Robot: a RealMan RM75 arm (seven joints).
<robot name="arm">
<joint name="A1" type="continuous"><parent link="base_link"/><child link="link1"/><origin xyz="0 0 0.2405" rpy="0 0 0"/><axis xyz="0 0 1"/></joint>
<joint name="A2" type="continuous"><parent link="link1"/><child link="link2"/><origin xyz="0 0 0" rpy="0 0 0"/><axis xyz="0 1 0"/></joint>
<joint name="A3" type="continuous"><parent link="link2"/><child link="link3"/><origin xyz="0 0 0.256" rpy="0 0 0"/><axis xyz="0 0 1"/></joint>
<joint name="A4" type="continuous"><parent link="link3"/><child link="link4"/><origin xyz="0 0 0" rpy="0 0 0"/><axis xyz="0 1 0"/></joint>
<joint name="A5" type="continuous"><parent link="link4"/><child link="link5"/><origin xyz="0 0 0.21" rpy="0 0 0"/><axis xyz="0 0 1"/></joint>
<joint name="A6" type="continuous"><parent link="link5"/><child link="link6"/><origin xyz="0 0 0" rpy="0 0 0"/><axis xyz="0 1 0"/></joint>
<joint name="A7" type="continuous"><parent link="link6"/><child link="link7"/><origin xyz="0 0 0.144" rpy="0 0 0"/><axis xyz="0 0 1"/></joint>
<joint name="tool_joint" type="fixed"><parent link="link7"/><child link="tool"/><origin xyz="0 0 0" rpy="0 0 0"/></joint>
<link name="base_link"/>
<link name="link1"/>
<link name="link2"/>
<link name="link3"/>
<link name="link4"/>
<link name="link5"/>
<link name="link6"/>
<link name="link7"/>
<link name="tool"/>
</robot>
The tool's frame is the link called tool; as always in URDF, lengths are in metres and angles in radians. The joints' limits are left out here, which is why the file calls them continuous.
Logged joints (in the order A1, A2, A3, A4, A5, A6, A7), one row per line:
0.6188 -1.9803 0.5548 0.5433 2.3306 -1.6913 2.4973
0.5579 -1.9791 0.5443 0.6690 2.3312 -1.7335 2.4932
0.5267 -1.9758 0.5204 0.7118 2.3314 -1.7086 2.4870
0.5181 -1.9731 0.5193 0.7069 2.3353 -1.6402 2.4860
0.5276 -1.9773 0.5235 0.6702 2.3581 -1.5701 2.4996
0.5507 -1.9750 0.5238 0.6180 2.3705 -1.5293 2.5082
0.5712 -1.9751 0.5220 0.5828 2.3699 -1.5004 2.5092
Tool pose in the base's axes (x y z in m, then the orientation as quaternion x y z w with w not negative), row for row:
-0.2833 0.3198 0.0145 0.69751 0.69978 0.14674 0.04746
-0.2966 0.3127 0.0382 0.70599 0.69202 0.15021 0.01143
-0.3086 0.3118 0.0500 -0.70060 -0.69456 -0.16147 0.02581
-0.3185 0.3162 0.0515 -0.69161 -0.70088 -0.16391 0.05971
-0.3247 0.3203 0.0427 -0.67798 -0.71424 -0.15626 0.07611
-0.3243 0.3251 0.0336 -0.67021 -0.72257 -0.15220 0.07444
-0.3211 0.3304 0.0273 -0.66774 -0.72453 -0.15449 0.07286
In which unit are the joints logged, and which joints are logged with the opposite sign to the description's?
The joints are logged in radians. Opposite sign: A1, A6, A7.
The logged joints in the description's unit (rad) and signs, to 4 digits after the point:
-0.6188 -1.9803 0.5548 0.5433 2.3306 1.6913 -2.4973
-0.5579 -1.9791 0.5443 0.6690 2.3312 1.7335 -2.4932
-0.5267 -1.9758 0.5204 0.7118 2.3314 1.7086 -2.4870
-0.5181 -1.9731 0.5193 0.7069 2.3353 1.6402 -2.4860
-0.5276 -1.9773 0.5235 0.6702 2.3581 1.5701 -2.4996
-0.5507 -1.9750 0.5238 0.6180 2.3705 1.5293 -2.5082
-0.5712 -1.9751 0.5220 0.5828 2.3699 1.5004 -2.5092

